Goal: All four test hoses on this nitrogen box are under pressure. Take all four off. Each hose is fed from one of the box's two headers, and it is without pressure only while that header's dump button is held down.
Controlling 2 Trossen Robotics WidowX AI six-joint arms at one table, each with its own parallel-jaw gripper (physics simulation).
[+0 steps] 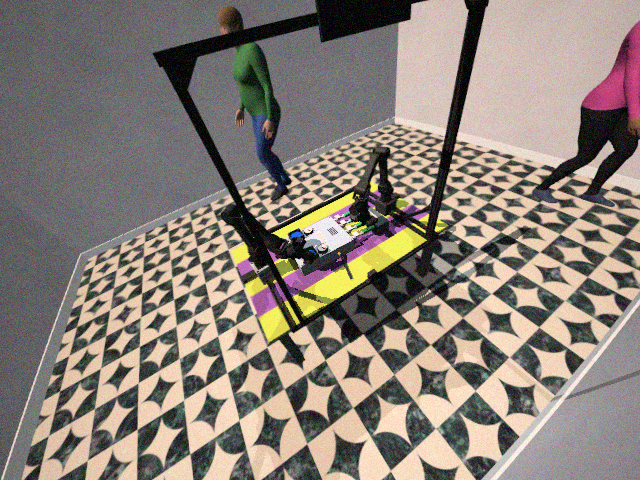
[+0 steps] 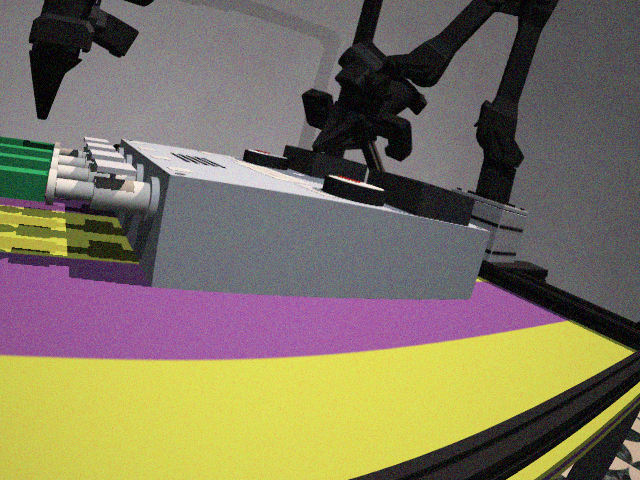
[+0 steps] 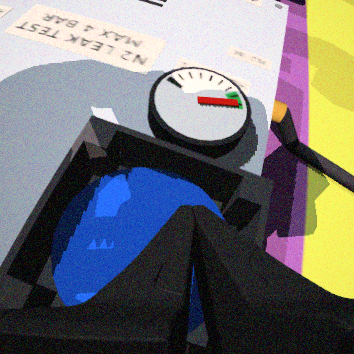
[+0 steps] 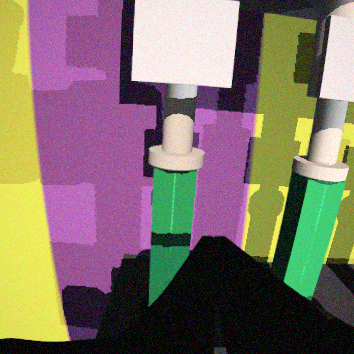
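Seen in the pictures: left gripper, fingertip midpoint: (image 2: 314,149) (image 3: 190,216); right gripper, fingertip midpoint: (image 1: 363,225) (image 2: 41,119) (image 4: 211,246); left arm's base at its link origin: (image 1: 261,263) (image 2: 491,200); right arm's base at its link origin: (image 1: 385,199).
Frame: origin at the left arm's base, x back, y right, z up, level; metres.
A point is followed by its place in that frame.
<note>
The grey nitrogen box (image 1: 331,234) {x -0.440, y 0.087, z -0.031 m} (image 2: 309,238) {x -0.428, y -0.078, z -0.063 m} (image 3: 53,91) {x -0.324, y 0.058, z -0.031 m} lies on the striped mat (image 1: 385,252) {x -0.606, y 0.368, z -0.111 m}. My left gripper (image 1: 307,250) {x -0.254, y 0.146, z 0.001 m} (image 2: 374,159) (image 3: 190,216) {x -0.254, y 0.146, z 0.001 m} is shut and empty, its tips resting on a blue dump button (image 3: 105,218) {x -0.252, y 0.114, z -0.015 m} in a black housing. The gauge (image 3: 200,105) {x -0.325, y 0.144, z -0.017 m} (image 2: 353,188) {x -0.379, y -0.062, z -0.021 m} beside it has its red needle at the green mark. My right gripper (image 1: 361,220) {x -0.618, y 0.183, z -0.020 m} (image 4: 211,246) {x -0.618, y 0.183, z -0.020 m} is shut and empty, hovering between two green hoses (image 4: 172,211) {x -0.615, y 0.198, z -0.047 m} (image 4: 312,228) {x -0.630, y 0.131, z -0.047 m}. Each hose has a white collar (image 4: 176,158) {x -0.590, y 0.194, z -0.044 m} and sits in line with a white coupling (image 4: 182,42) {x -0.546, y 0.188, z -0.034 m}. The other hoses are hidden here.
A loose black hose with an orange tip (image 3: 298,147) {x -0.382, y 0.253, z -0.099 m} (image 1: 344,267) {x -0.364, y 0.292, z -0.100 m} lies on the mat beside the box. Black frame posts (image 1: 451,119) {x -0.843, y 0.468, z 0.555 m} stand around the mat. A person in a green shirt (image 1: 256,95) walks behind it. A second blue button (image 1: 296,234) {x -0.280, y -0.064, z -0.016 m} sits at the box's far corner.
</note>
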